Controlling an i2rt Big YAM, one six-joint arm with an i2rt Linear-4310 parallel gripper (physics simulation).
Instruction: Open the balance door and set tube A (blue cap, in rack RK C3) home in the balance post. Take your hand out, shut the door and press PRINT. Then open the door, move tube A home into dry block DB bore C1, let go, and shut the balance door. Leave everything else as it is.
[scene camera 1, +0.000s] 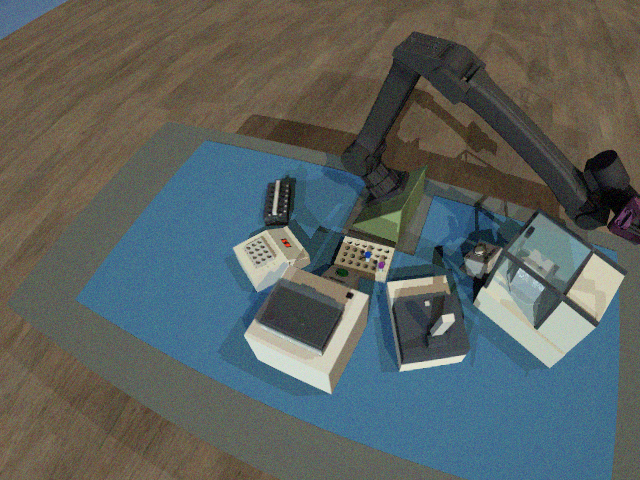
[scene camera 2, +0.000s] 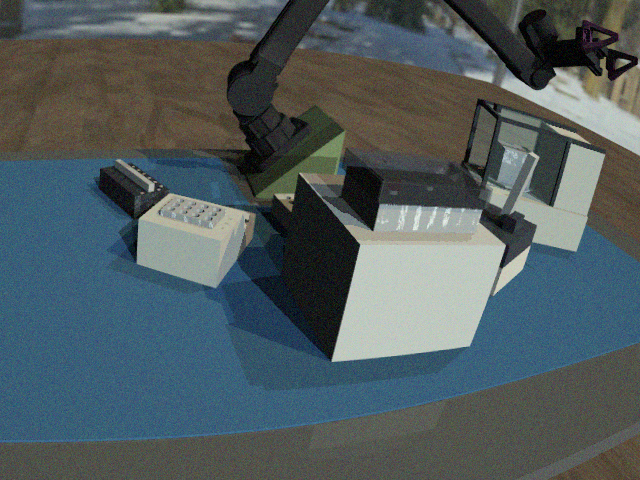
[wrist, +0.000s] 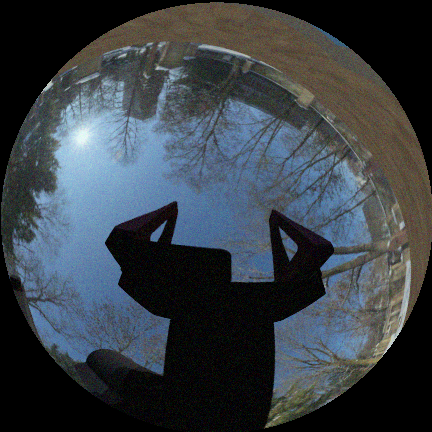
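Note:
Tube A's blue cap stands in the cream rack in scene camera 1. Its hole label is not legible. The balance, with a glass chamber on a cream base, is at the right. Whether its door is shut, its post and the PRINT key cannot be made out. The dry block is a cream box with a grid of bores and a red display. My gripper is open and empty, high above and beyond the balance; part of it shows at scene camera 1's right edge.
A purple cap is in the rack. A large box with a dark lid and a dark-topped device with an upright lever stand before it. A black strip block is at the left. A small grey object adjoins the balance.

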